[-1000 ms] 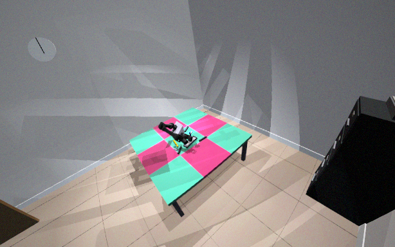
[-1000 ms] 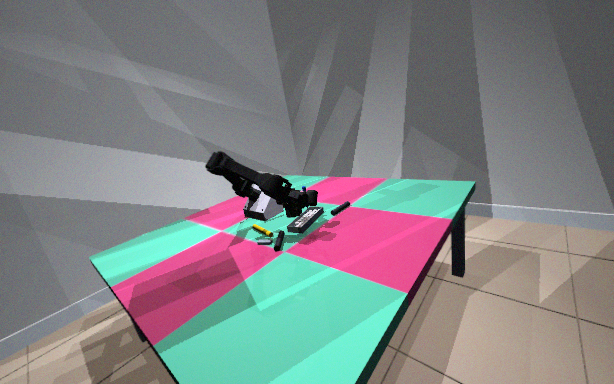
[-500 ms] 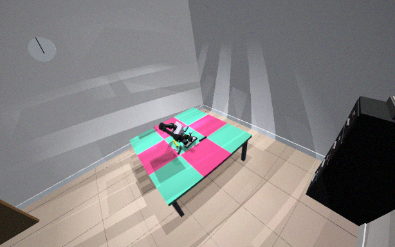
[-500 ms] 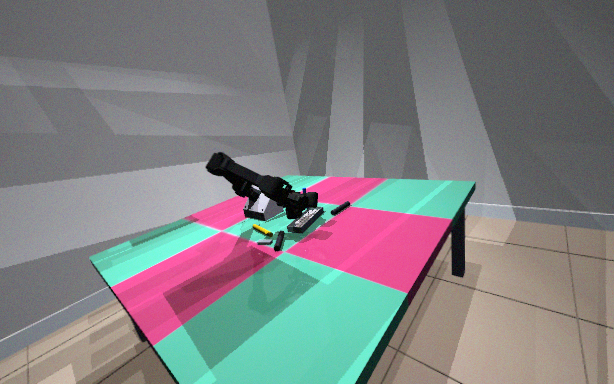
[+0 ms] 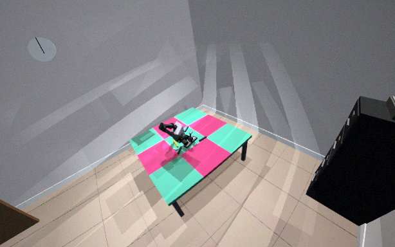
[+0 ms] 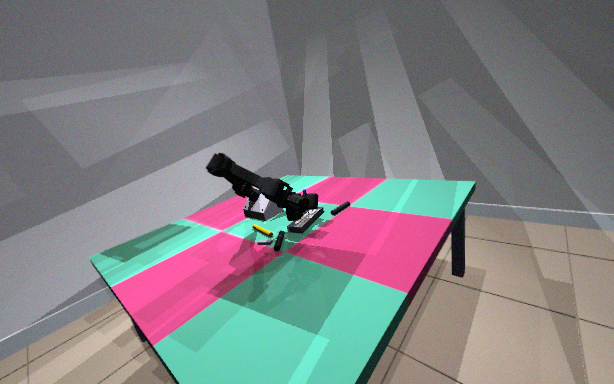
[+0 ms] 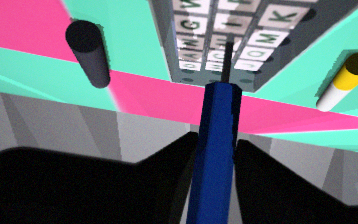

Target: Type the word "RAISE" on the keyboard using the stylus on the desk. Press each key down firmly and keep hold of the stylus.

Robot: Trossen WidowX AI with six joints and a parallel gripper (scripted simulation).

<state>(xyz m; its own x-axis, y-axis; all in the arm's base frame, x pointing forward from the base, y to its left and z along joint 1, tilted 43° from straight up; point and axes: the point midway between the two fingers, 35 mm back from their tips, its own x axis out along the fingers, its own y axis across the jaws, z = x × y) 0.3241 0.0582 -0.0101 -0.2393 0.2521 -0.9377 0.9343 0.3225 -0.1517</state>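
Now: gripper tip 13 cm past the white stylus, 5 cm to the right of it and 7 cm above it. From my gripper tip the other things lie so: blue stylus 1 cm below; then yellow marker 9 cm behind, 20 cm to the right, 6 cm below; then grey piece 1 cm ahead, 25 cm to the right, 7 cm below.
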